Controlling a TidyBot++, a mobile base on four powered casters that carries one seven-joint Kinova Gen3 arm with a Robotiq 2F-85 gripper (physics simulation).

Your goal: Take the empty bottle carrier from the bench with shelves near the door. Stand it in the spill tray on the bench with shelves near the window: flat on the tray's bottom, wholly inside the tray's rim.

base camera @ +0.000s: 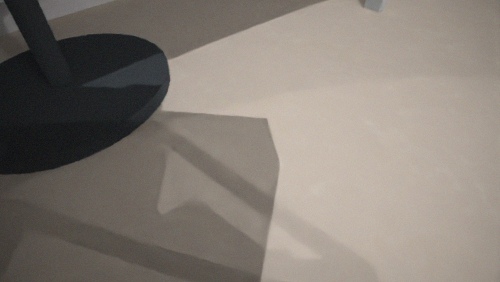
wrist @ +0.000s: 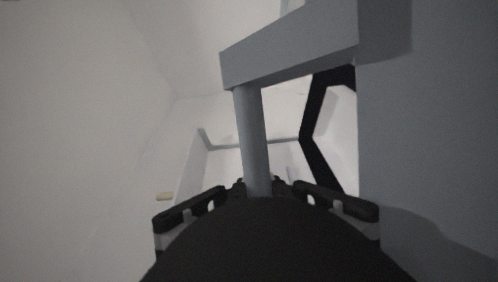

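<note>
The bottle carrier fills the right side of the wrist view as a large grey body, with a flat grey arm reaching left from it and a round grey handle bar running down from that arm. My gripper is shut on this bar, with a black finger on each side of it. The carrier's lower part is hidden or outside the view. The gripper and the carrier do not show in the base camera view. I cannot make out the spill tray or either shelved bench in these views.
In the base camera view, a dark round pedestal base with a slanting post stands at the left, and a pale leg end shows at the top right. Shadows cross the floor. A black angular band shows behind the carrier.
</note>
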